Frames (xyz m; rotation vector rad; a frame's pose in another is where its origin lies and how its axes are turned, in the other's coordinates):
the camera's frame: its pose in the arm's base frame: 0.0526 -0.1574 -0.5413 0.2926 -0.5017 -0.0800
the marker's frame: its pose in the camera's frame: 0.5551 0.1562 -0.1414 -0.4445 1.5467 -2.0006
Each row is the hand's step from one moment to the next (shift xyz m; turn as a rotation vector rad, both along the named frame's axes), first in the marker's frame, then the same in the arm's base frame.
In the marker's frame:
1: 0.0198 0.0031 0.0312 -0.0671 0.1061 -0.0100
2: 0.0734 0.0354 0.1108 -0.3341 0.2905 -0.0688
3: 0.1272 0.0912 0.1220 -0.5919 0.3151 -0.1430
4: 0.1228 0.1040 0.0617 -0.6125 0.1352 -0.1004
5: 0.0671 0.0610 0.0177 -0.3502 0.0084 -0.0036
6: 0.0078 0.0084 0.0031 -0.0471 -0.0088 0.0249
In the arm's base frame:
1: 0.0006 -0.0366 -0.0060 0.1106 0.0443 -0.0408
2: 0.0163 -0.1302 -0.0412 0.3856 0.2261 -0.0310
3: 0.0226 -0.1618 -0.1126 0.5425 0.4099 0.0880
4: 0.0119 -0.1055 -0.1357 0.4517 0.3727 0.2460
5: 0.0034 -0.0432 -0.0816 0.2321 0.1619 0.2065
6: 0.0017 -0.0059 -0.0102 0.0339 -0.0013 0.0420

